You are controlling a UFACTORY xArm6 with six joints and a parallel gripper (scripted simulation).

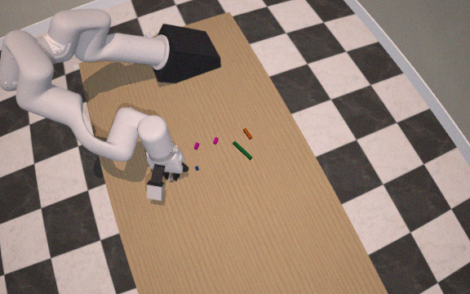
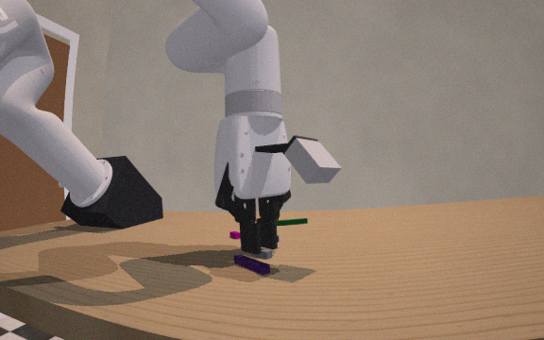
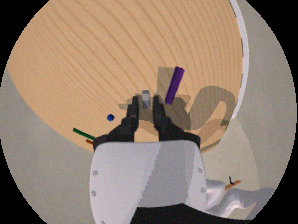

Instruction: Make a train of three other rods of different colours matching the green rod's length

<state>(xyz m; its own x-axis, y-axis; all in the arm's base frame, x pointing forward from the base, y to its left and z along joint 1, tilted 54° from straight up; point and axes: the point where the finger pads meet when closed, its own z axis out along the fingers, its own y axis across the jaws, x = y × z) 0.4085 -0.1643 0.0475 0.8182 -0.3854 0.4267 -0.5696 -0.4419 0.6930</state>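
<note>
Now: hand 20 mm above the grey rod. Also, from my hand: purple rod: 50 mm to the right, 20 mm below; blue rod: 80 mm to the left, 20 mm below, 10 mm ahead; green rod: 240 mm to the left, 20 mm below, 20 mm ahead.
</note>
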